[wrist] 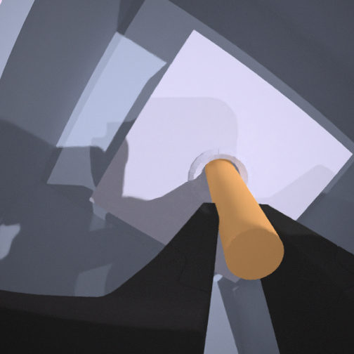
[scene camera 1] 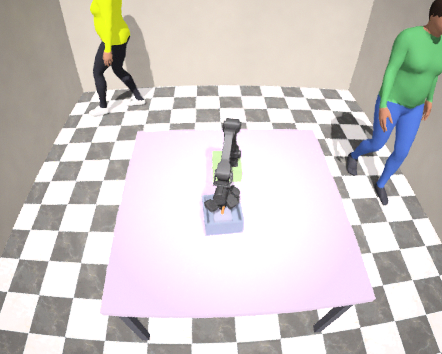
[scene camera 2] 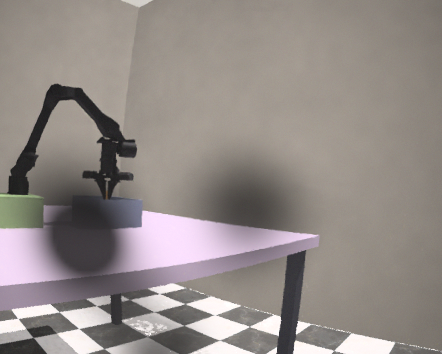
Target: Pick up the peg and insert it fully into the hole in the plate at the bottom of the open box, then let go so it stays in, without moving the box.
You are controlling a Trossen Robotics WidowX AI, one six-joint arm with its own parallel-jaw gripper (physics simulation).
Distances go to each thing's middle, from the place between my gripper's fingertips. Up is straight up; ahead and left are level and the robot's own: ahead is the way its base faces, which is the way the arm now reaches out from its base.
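I see the blue-grey box (scene camera 2: 93,211) 4 cm below my hand. The orange peg (wrist: 252,249) is 1 cm below my hand, while the pale square plate (wrist: 208,105) is 6 cm below it.
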